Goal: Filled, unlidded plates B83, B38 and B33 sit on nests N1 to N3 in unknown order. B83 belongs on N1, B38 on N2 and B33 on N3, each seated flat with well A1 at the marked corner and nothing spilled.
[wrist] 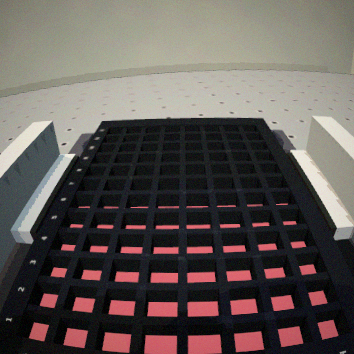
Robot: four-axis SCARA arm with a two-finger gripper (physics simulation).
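A black multi-well plate fills the lower middle of the wrist view. Pink-red liquid shows in its near wells. The far wells look dark, and their liquid is hidden by the well walls at this low angle. Small white numbers run along its left rim, with 1 at the near end. No plate name is readable. My gripper is shut on the plate, with one pale, dark-edged pad against each long side. Dark grey parts of a nest show past the plate's far corners. Whether the plate touches the nest is hidden.
A light grey table top with rows of small dark holes stretches beyond the plate. A plain grey-beige wall stands behind it. No other plates or nests can be made out.
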